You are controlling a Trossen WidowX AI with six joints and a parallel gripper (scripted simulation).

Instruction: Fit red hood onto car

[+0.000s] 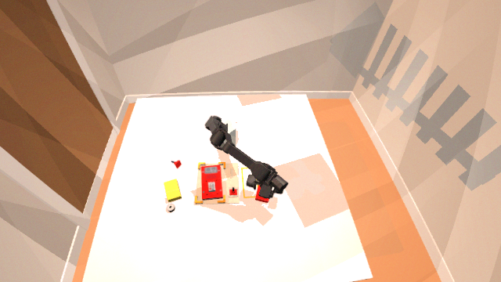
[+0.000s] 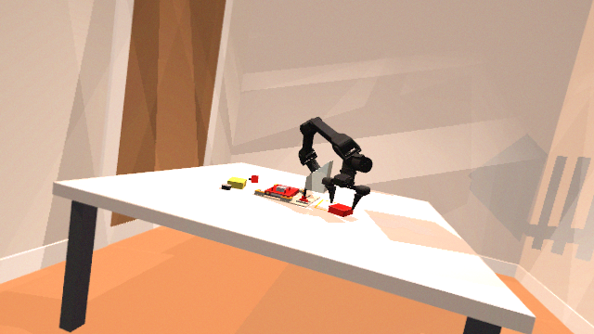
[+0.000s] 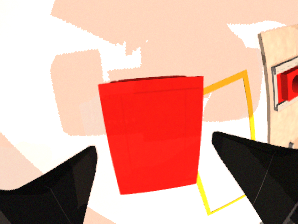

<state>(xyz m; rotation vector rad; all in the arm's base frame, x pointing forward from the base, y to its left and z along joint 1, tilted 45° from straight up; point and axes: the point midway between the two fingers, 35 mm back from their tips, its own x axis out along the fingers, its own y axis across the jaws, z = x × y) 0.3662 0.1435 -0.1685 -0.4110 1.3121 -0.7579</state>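
Now: gripper tip 10 mm above the red hood. Also, from my gripper tip: yellow block (480 mm to the right, 10 mm below, 10 mm behind).
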